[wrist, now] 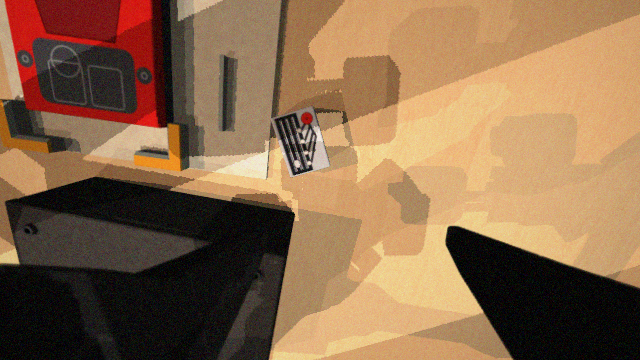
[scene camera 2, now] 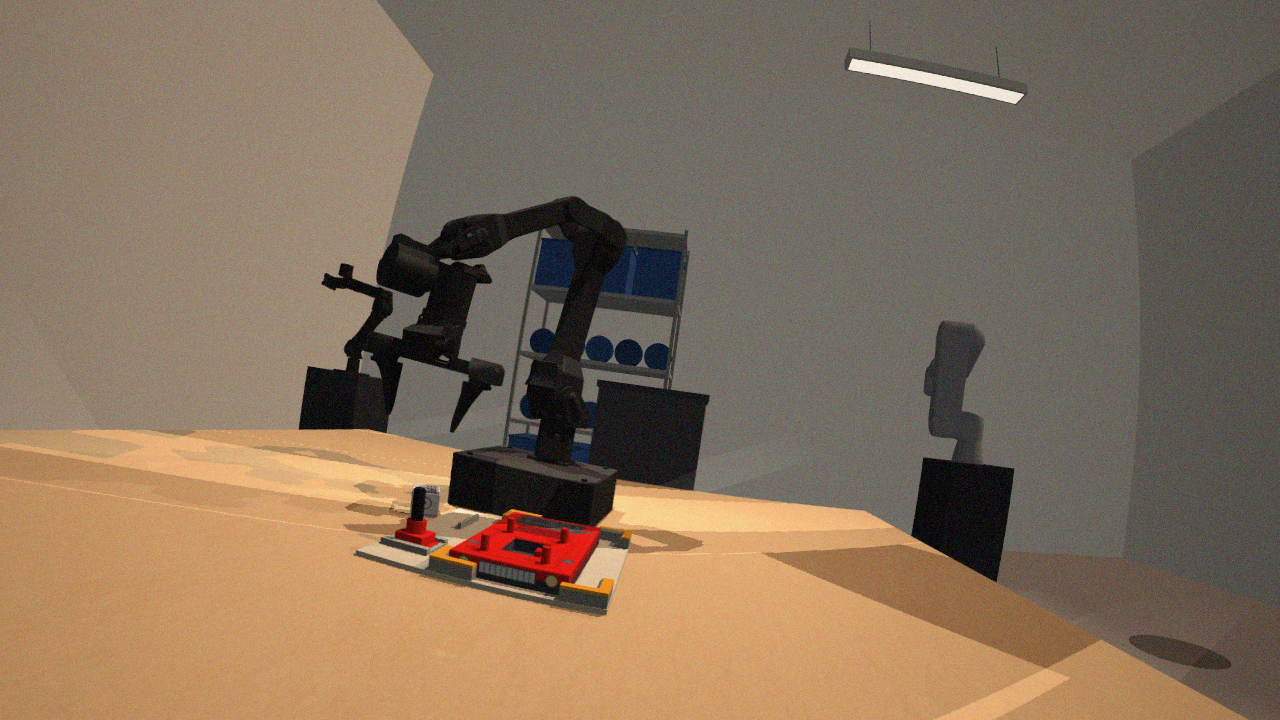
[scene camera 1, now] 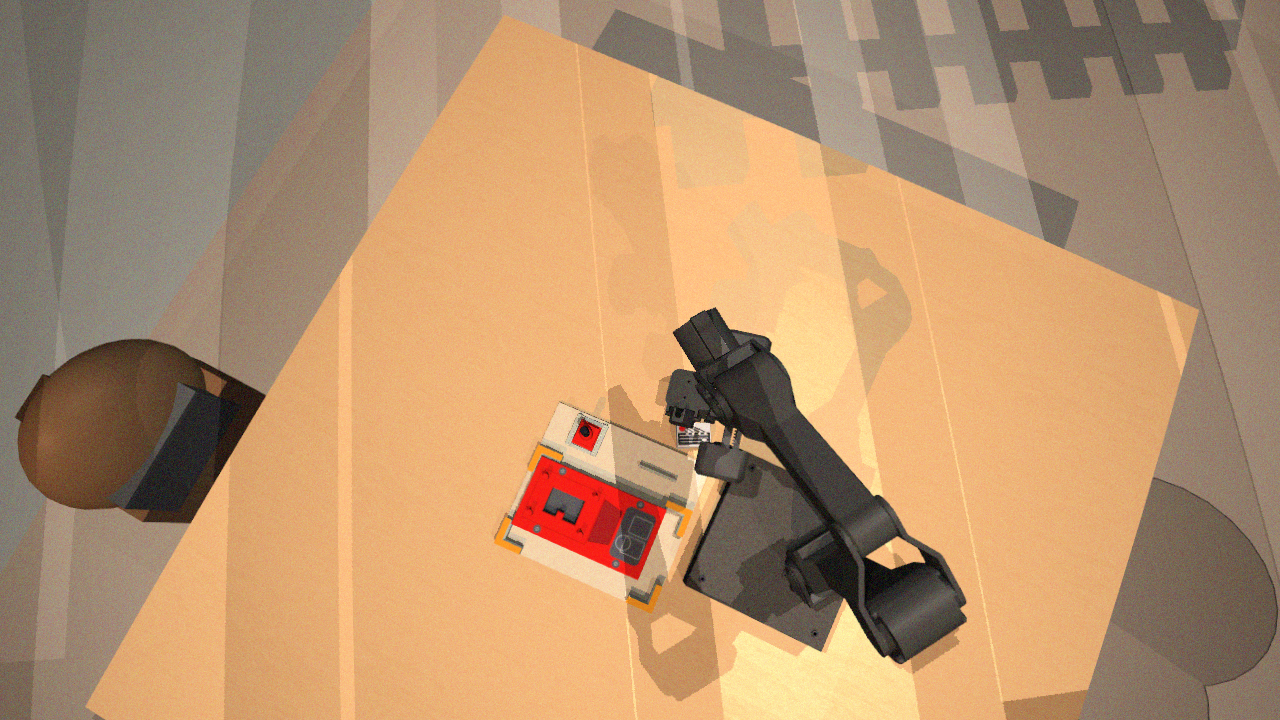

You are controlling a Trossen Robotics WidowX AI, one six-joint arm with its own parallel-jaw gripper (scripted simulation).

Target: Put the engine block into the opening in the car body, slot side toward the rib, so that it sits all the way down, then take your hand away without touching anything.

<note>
The gripper (scene camera 2: 419,423) is open, holding nothing. Also in view: a red car body (scene camera 1: 595,520) and an engine block (scene camera 1: 686,438).
The engine block is seen too in the wrist view (wrist: 298,132). The gripper shows as well in the wrist view (wrist: 354,233) and in scene camera 1 (scene camera 1: 727,411).
</note>
